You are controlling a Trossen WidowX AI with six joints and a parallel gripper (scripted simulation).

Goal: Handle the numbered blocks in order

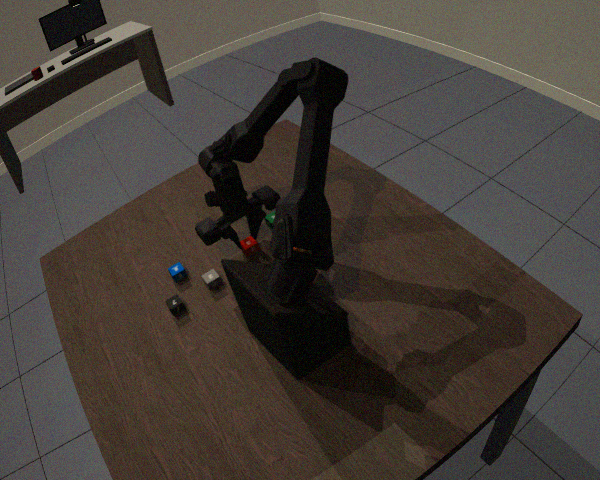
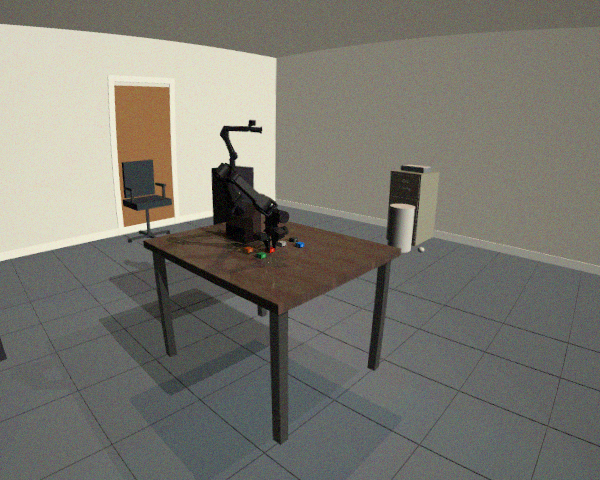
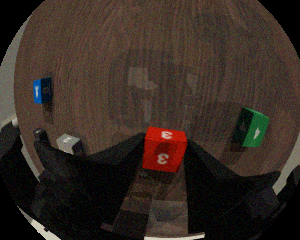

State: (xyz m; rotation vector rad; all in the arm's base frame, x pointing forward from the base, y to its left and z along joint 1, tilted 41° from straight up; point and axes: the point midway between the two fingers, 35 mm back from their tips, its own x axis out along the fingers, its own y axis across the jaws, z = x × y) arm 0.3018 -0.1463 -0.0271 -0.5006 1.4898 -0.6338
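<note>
My gripper tip is now 10 mm past the red block. Also, from my gripper tip: green block 20 mm ahead, 90 mm to the right; then orange block 90 mm behind, 70 mm to the right; then grey block 30 mm behind, 120 mm to the left.
</note>
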